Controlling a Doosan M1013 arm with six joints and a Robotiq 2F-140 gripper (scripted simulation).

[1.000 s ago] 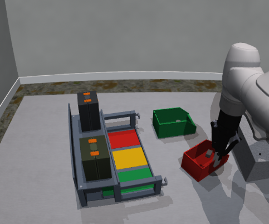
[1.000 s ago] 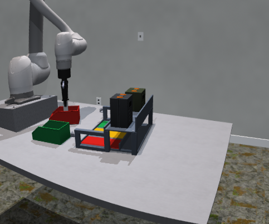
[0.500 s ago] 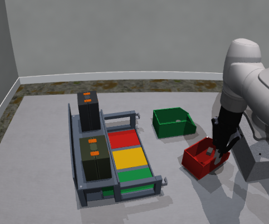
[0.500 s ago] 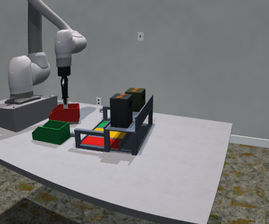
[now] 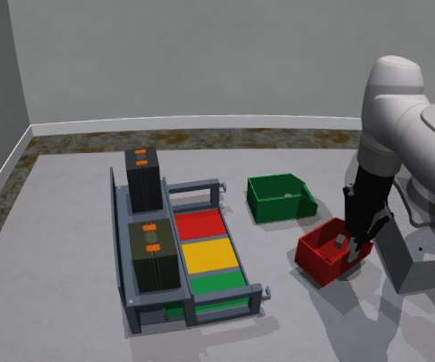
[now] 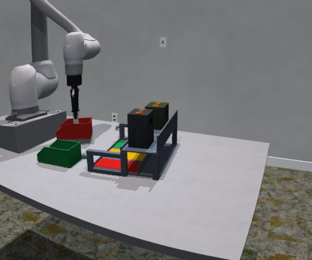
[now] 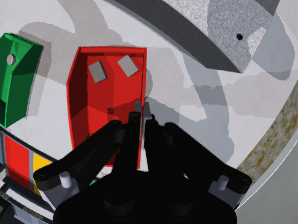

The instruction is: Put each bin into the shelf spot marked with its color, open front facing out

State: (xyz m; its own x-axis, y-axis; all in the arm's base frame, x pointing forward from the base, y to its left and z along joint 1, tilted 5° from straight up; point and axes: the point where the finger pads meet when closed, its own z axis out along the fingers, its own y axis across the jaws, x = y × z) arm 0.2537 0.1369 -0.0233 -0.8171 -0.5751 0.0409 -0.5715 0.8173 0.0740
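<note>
My hand is 2 cm short of the red bin, 4 cm to the left of it and 4 cm above it. Round my hand: green bin: 13 cm ahead, 26 cm to the right, 7 cm below.
</note>
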